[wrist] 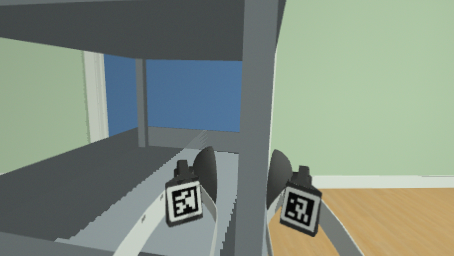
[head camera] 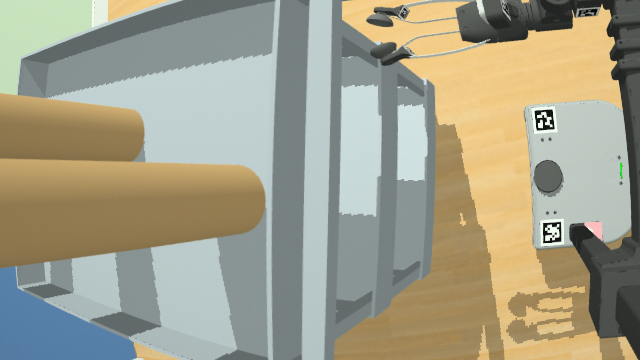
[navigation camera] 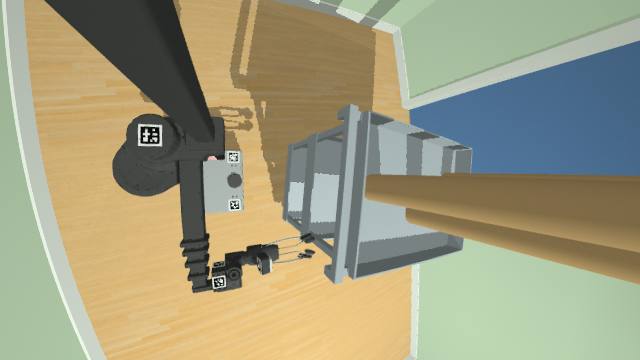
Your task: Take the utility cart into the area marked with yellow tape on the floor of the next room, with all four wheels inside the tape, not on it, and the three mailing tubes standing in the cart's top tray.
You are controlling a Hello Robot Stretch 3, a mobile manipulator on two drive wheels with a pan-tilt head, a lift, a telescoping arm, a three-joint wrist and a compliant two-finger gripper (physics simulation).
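Seen in the pictures: gripper, between the fingertips: (wrist: 241,167) (head camera: 368,37) (navigation camera: 314,244); robot's base, origin of its link: (head camera: 547,176) (navigation camera: 233,179).
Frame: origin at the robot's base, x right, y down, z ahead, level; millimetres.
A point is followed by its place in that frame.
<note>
The grey utility cart (head camera: 318,150) {x 40, y -864, z 243 mm} (navigation camera: 343,200) {x 20, y -864, z 236 mm} (wrist: 257,100) {x 225, y -698, z 279 mm} stands upright in front of my base. Brown mailing tubes (head camera: 70,130) (navigation camera: 500,200) rise from its top tray (head camera: 290,125) {x 72, y -831, z 289 mm} (navigation camera: 410,245) {x 236, y -794, z 595 mm}. Two show plainly; a sliver at the upper edge in the navigation view may be the third. My gripper (head camera: 381,35) {x 214, y -650, z 255 mm} (navigation camera: 306,246) {x 214, y -650, z 255 mm} (wrist: 241,167) {x 214, y -650, z 255 mm} is open, below top-tray height at one near corner of the cart. In the wrist view, a corner post appears between the fingertips, with a gap on the left; contact cannot be told. The taped area does not show.
My base (head camera: 585,150) {x 52, y -160, z -99 mm} (navigation camera: 216,195) {x 73, y -160, z -92 mm} stands on the wood floor, apart from the cart. Beyond the cart is a doorway with a blue surface (head camera: 45,320) {x -416, y -433, z 1633 mm} (navigation camera: 525,120) {x -383, y -908, z 1637 mm} (wrist: 185,95) {x -165, y -606, z 1665 mm}. Green walls (head camera: 45,30) {x 732, y -353, z 1698 mm} (navigation camera: 500,310) {x 1017, y -836, z 1733 mm} (wrist: 370,90) {x 1036, y -676, z 1735 mm} flank it, close to the cart's far end.
</note>
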